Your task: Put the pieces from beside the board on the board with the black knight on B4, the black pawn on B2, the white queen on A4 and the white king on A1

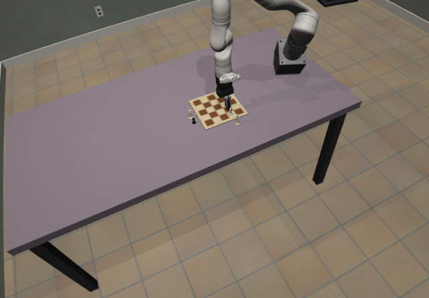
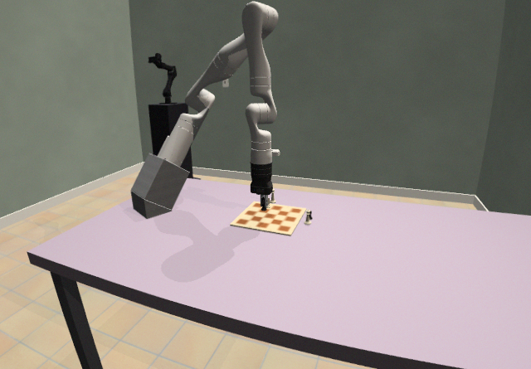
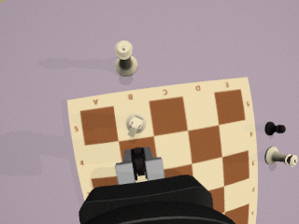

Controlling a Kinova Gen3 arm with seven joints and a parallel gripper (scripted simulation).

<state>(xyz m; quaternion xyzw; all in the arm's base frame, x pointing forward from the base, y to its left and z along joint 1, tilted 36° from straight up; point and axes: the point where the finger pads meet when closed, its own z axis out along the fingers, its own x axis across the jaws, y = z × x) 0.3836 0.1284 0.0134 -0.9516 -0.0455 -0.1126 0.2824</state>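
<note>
Right now the black knight is 2 cm below my hand. Also, from my hand: black pawn (18 cm ahead, 3 cm to the left, 3 cm below); then chessboard (4 cm ahead, 3 cm to the right, 4 cm below).
</note>
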